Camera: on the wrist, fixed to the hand. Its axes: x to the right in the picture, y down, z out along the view.
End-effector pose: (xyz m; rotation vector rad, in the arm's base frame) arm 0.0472 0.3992 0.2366 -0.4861 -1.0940 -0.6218
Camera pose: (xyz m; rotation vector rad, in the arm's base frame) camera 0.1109 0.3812 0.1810 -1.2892 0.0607 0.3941
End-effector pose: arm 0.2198 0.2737 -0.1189 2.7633 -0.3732 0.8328
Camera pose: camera 0.1500 0.2689 -0.0681 1.3868 -2.2343 1.2878
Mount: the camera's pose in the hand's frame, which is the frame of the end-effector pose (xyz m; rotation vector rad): -0.0267 0.0333 -0.0752 -0.4631 0.4597 1.5188
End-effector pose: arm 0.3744 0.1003 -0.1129 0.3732 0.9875 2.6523
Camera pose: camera 0.3681 0.0222 -0.1495 -0.2384 0.0370 -1.9183
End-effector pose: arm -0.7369 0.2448 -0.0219 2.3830 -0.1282 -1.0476
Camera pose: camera -0.6981 0.2563 0.0545 1.3500 -1.1304 0.1984
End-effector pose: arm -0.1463 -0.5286 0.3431 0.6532 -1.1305 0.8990
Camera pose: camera -0.1435 -0.4572 0.2943 -0.9551 -1.2385 1.8073
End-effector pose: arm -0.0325 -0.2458 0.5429 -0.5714 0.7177 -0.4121
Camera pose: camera -0.0990 -0.2317 0.4895 -0.2161 1.4788 1.0970
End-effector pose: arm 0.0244 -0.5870 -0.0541 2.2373 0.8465 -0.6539
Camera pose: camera 0.0466 -0.5629 0.0259 1.8883 -0.5811 0.7059
